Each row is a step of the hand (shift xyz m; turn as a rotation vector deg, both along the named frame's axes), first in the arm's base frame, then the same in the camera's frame.
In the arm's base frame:
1: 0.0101 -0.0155 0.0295 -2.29 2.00 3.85
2: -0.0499 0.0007 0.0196 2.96 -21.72 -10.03
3: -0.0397 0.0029 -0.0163 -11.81 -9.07 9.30
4: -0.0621 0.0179 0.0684 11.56 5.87 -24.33
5: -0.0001 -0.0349 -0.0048 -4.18 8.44 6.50
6: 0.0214 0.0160 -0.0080 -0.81 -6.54 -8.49
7: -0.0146 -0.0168 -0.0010 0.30 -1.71 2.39
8: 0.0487 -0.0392 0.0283 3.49 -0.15 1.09
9: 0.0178 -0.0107 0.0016 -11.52 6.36 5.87
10: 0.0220 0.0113 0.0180 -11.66 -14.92 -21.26
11: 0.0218 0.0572 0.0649 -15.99 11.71 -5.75
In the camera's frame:
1: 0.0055 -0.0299 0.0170 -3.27 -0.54 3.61
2: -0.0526 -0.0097 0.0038 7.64 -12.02 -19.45
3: -0.0354 0.0126 -0.0208 -12.29 -12.52 -0.63
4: -0.0768 -0.0235 0.0491 15.60 18.57 -13.11
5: 0.0052 -0.0257 -0.0235 -6.45 3.24 8.88
6: 0.0205 0.0172 0.0079 1.80 -0.43 -10.59
7: -0.0119 -0.0128 -0.0138 0.00 -2.78 1.00
8: 0.0461 -0.0494 0.0120 3.18 -0.83 1.62
9: 0.0182 -0.0100 -0.0005 -13.19 2.06 5.43
10: 0.0162 -0.0016 0.0259 -5.02 0.32 -28.02
11: 0.0005 0.0088 0.0888 -15.74 13.22 -1.81

